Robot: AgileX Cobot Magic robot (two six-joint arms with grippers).
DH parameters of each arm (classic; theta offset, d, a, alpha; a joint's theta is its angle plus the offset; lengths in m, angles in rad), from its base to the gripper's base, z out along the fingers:
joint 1: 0 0.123 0 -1.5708
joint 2: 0.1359 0 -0.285 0
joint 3: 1.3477 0 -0.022 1.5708
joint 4: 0 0.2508 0 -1.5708
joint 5: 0 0 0.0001 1.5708
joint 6: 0 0.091 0 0
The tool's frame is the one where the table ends.
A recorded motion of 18 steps. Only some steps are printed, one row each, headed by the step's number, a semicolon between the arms.
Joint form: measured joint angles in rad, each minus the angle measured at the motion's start. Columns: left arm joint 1, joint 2, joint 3, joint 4, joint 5, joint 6; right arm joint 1, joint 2, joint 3, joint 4, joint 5, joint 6.
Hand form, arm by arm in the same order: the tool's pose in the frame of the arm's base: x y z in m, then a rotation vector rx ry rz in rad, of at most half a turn. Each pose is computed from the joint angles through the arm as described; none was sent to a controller.
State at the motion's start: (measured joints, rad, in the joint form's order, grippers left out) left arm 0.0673 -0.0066 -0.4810 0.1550 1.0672 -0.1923; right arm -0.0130 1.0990 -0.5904 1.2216 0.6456 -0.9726
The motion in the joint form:
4: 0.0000 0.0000 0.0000 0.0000 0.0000 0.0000; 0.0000 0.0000 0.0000 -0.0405 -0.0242 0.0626
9: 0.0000 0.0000 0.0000 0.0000 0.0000 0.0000; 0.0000 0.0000 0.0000 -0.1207 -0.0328 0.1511
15: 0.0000 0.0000 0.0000 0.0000 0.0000 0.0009; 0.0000 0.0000 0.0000 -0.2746 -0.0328 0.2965
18: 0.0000 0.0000 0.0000 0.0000 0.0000 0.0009; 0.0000 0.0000 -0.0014 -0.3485 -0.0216 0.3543
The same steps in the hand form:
4: -0.0053 0.0120 0.2723 -0.2726 2.0368 0.1087; 0.2038 0.0464 0.2609 -0.0766 2.2290 0.7370
9: -0.0053 0.0120 0.2723 -0.2726 2.0368 0.1087; 0.2027 0.0441 0.2575 -0.0442 2.2743 0.7115
15: -0.0053 0.0120 0.2723 -0.2716 2.0370 0.1092; 0.1998 0.0400 0.2512 -0.0129 2.3568 0.6541
18: -0.0053 0.0120 0.2723 -0.2716 2.0370 0.1092; 0.1980 0.0382 0.2486 -0.0156 2.3972 0.6248

